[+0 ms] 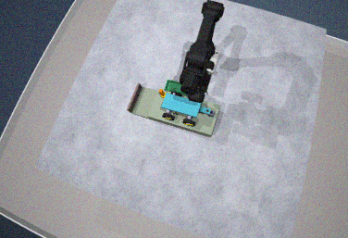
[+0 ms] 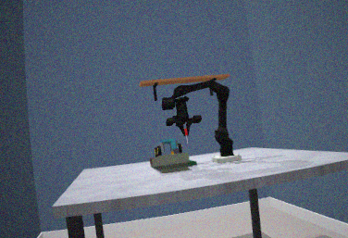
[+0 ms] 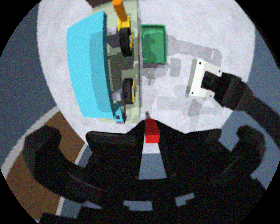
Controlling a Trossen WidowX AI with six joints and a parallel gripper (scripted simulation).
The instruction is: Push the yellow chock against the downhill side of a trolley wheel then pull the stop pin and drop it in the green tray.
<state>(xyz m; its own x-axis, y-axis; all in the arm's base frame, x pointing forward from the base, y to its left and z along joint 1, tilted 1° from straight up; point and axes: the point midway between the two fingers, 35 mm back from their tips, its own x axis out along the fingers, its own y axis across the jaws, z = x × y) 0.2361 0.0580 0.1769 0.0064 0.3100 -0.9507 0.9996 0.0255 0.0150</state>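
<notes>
Now: the yellow chock 17 cm to the right of my gripper tip, 9 cm below it and 5 cm ahead of it. Round my gripper tip: red-headed stop pin (right at my gripper tip); then brown ramp lip (33 cm to the right, 14 cm below, 10 cm ahead); then trolley (10 cm ahead, 8 cm to the right, 6 cm below).
</notes>
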